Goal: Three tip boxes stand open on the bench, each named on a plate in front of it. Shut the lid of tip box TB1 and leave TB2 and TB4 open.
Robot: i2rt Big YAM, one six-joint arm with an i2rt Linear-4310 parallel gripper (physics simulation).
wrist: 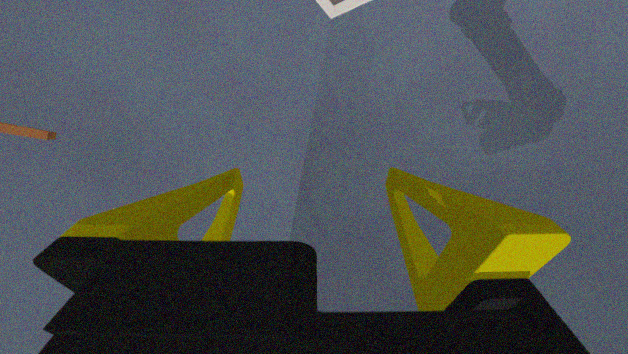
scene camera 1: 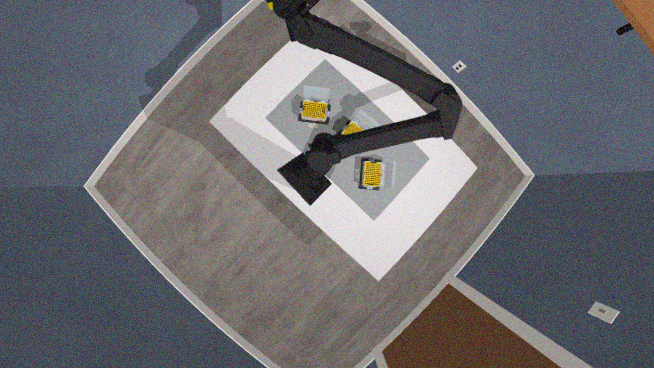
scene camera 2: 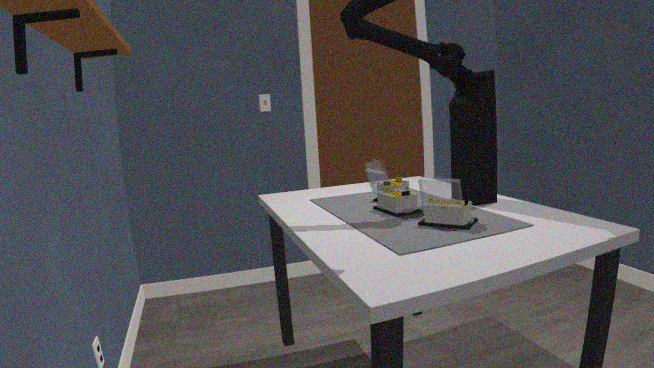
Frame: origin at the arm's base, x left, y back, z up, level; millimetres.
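Where they show: gripper, fingertip midpoint: (wrist: 314, 176); arm's base at its link origin: (scene camera 1: 306, 178) (scene camera 2: 470, 86).
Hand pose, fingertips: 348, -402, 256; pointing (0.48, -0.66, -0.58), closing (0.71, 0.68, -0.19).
Each offset is from my fingertips to the top centre of the thing, as dx, dy, dz. "spot": to the spot under its first point. Level surfaces: height alone.
Three tip boxes with yellow tips stand on the grey mat: a left box {-156, +114, -600} (scene camera 1: 314, 110), a middle box {-394, +85, -600} (scene camera 1: 353, 128) partly under the arm, and a right box {-576, +188, -600} (scene camera 1: 372, 173). Clear raised lids show at the left box, its lid {spot: -119, +51, -570} (scene camera 1: 316, 92), and at the right box, its lid (scene camera 1: 390, 174). In scene camera 2, a near box {-163, +125, -608} (scene camera 2: 446, 213) and another box {-394, +97, -608} (scene camera 2: 397, 201) stand before a third, mostly hidden one. The name plates are too small to read, so I cannot tell which box is TB1. My gripper (wrist: 314, 176) is open and empty, high up and away from the boxes.
The black arm stretches over the white table {dz -677} (scene camera 1: 370, 250) (scene camera 2: 350, 270) and the grey mat {dz -675} (scene camera 1: 375, 207) (scene camera 2: 400, 245). Its dark base (scene camera 1: 304, 179) (scene camera 2: 474, 135) stands at the table's edge. A wooden shelf (scene camera 2: 95, 22) hangs on the wall.
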